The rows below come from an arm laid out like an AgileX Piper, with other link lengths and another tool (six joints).
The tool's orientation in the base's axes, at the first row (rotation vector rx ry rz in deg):
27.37, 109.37, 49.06
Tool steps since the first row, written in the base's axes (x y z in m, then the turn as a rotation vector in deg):
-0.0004, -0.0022, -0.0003, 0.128, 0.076, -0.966
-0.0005, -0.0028, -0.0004, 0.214, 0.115, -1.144
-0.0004, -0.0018, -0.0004, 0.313, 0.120, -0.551
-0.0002, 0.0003, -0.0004, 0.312, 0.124, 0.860
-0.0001, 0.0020, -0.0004, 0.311, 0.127, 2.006
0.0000, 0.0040, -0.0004, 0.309, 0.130, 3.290
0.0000, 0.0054, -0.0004, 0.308, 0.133, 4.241
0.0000, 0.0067, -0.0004, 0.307, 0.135, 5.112
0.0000, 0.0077, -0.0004, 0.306, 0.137, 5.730
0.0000, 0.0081, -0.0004, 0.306, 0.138, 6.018
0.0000, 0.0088, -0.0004, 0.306, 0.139, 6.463
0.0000, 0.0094, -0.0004, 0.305, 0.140, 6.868
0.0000, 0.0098, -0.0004, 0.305, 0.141, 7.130
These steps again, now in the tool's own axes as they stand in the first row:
-0.0010, -0.0017, -0.0011, 0.577, -0.662, 0.429
-0.0013, -0.0022, -0.0013, 0.671, -0.769, 0.572
-0.0007, -0.0015, -0.0009, 0.266, -0.333, 0.484
0.0005, -0.0001, 0.0001, -0.590, 0.707, 0.064
0.0016, 0.0011, 0.0008, -1.286, 1.551, -0.277
0.0028, 0.0024, 0.0016, -2.066, 2.497, -0.661
0.0037, 0.0034, 0.0021, -2.643, 3.197, -0.944
0.0045, 0.0042, 0.0025, -3.172, 3.839, -1.204
0.0052, 0.0049, 0.0029, -3.546, 4.294, -1.389
0.0054, 0.0052, 0.0030, -3.721, 4.507, -1.474
0.0059, 0.0057, 0.0033, -3.992, 4.834, -1.606
0.0063, 0.0061, 0.0035, -4.237, 5.132, -1.728
0.0065, 0.0063, 0.0037, -4.396, 5.326, -1.805

